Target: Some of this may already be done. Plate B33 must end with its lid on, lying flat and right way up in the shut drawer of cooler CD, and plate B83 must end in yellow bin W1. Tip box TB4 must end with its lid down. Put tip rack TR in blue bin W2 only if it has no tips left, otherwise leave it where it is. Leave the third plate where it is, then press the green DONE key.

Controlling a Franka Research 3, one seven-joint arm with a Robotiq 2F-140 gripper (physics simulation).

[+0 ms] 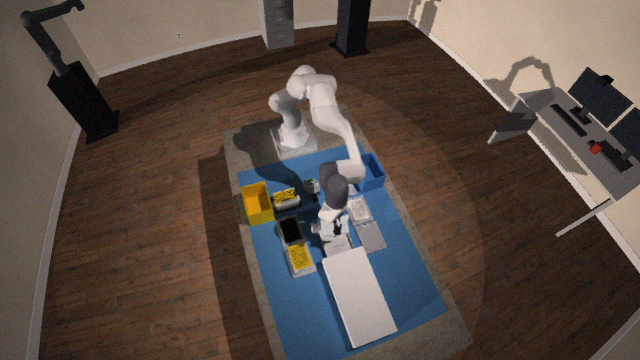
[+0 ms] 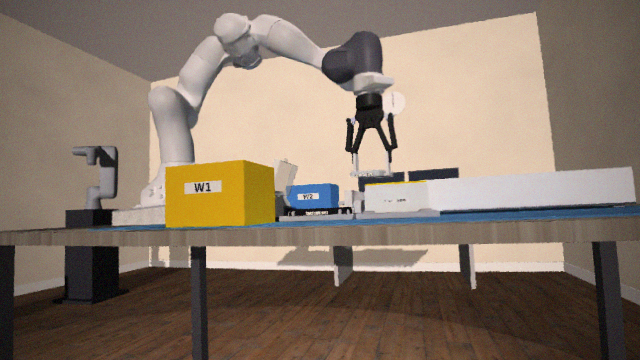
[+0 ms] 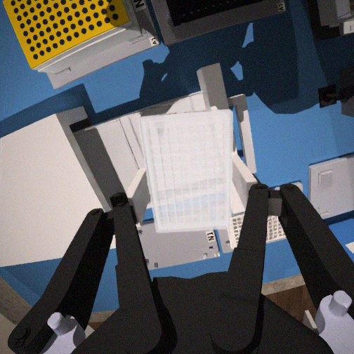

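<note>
My gripper is shut on a white plate with a translucent lid, held level above the open drawer of the white cooler. The plate's label cannot be read. A white-welled plate sits on a grey stand. A dark plate lies in another stand. A yellow-topped rack stands beside it. A yellow-filled box stands by yellow bin W1. The green key is small.
Blue bin W2 stands at the back right. A grey stand marked N1 lies beside the drawer. A pale upright panel leans behind W1. The drawer's raised handle is close under the held plate.
</note>
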